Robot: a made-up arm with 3 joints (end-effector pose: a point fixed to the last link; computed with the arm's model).
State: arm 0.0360 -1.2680 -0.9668
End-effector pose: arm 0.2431 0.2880 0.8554 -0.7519 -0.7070 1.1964
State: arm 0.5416 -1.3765 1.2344
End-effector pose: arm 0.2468 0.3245 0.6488 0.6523 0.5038 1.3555
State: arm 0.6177 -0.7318 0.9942
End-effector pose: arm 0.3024 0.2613 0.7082 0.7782 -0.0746 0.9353
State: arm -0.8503 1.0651 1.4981
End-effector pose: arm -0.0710 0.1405 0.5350 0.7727 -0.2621 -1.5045
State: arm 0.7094 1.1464 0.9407
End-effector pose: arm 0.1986 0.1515 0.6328 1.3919 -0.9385 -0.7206
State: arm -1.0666 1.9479 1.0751
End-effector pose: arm -0.1730 0.1823 0.6748 -0.3663 -0.5262 -1.9348
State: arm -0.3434 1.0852 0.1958
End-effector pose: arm -0.0418 0.0697 0.6834 -0.0275 0.1375 -1.2165
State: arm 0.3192 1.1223 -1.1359
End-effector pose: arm 0.0462 0.0999 0.8707 -0.8390 0.2344 -1.0250
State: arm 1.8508 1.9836 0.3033
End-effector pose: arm 0.1670 0.2543 0.7085 2.0503 -1.0160 -0.9614
